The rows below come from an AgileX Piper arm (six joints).
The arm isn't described. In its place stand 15 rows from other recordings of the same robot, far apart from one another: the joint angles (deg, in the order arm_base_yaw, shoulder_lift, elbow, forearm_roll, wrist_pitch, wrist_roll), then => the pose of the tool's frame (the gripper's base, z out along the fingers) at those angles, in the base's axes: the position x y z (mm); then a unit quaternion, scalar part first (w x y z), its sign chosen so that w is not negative.
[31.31 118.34 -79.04 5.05 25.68 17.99] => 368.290 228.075 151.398 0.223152 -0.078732 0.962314 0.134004
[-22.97 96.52 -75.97 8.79 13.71 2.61] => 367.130 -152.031 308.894 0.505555 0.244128 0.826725 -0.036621
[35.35 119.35 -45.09 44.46 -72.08 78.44] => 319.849 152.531 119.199 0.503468 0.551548 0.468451 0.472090
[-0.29 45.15 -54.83 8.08 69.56 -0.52] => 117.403 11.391 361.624 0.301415 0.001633 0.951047 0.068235
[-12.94 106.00 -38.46 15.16 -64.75 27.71] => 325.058 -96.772 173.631 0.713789 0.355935 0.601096 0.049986
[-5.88 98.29 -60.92 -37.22 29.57 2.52] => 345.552 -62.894 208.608 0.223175 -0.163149 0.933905 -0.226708
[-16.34 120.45 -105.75 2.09 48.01 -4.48] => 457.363 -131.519 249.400 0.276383 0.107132 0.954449 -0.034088
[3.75 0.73 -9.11 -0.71 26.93 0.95] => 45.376 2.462 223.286 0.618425 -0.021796 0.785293 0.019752
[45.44 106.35 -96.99 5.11 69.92 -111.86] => 270.273 285.306 298.694 0.138140 -0.968414 0.204012 -0.038357
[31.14 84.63 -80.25 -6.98 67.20 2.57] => 260.909 145.728 349.573 0.211171 -0.252512 0.944268 0.001559
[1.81 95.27 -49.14 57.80 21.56 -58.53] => 318.681 38.382 183.177 0.314218 -0.086186 0.933922 0.147064
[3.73 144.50 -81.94 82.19 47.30 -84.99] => 425.587 94.143 -1.244 0.200393 -0.161782 0.887011 0.383251
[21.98 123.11 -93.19 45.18 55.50 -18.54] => 395.281 216.909 183.060 0.067020 -0.139985 0.929061 0.335795
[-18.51 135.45 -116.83 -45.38 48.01 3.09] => 482.737 -212.384 195.386 0.178241 -0.009150 0.912357 -0.368445
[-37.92 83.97 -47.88 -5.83 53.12 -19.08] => 188.084 -155.898 207.011 0.024180 0.135206 0.988636 -0.061110
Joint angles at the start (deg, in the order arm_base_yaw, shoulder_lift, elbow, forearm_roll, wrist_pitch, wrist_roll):
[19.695 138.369 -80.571 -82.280 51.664 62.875]
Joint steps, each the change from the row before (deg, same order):
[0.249 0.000 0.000 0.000 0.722 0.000]
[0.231 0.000 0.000 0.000 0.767 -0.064]
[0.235 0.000 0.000 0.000 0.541 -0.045]
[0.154 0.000 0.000 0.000 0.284 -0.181]
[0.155 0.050 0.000 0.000 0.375 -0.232]
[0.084 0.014 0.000 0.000 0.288 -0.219]
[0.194 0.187 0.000 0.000 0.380 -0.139]
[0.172 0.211 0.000 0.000 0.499 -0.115]
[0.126 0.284 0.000 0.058 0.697 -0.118]
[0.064 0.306 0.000 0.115 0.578 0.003]
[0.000 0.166 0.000 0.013 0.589 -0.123]
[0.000 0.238 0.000 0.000 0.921 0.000]
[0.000 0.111 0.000 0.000 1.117 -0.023]
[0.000 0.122 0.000 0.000 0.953 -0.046]
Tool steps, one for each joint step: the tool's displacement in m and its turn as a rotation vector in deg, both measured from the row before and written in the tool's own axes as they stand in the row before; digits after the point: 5 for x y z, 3 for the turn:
[-0.00007 0.00016 -0.00138 0.575 0.133 -0.138]
[0.00001 -0.00001 -0.00129 0.621 0.167 -0.190]
[-0.00016 0.00032 -0.00132 0.419 0.059 -0.172]
[-0.00015 0.00030 -0.00087 0.212 0.007 -0.263]
[0.00007 0.00046 -0.00070 0.286 0.077 -0.355]
[0.00006 0.00005 -0.00043 0.232 0.074 -0.275]
[0.00041 0.00143 -0.00044 0.261 0.126 -0.393]
[0.00062 0.00131 -0.00024 0.369 0.212 -0.377]
[0.00116 0.00130 0.00027 0.522 0.425 -0.384]
[0.00134 0.00137 0.00069 0.407 0.472 -0.219]
[0.00095 0.00018 0.00057 0.491 0.378 -0.254]
[0.00139 0.00015 0.00080 0.780 0.563 -0.200]
[0.00116 -0.00089 0.00035 0.969 0.588 -0.117]
[0.00106 -0.00058 0.00039 0.824 0.515 -0.151]

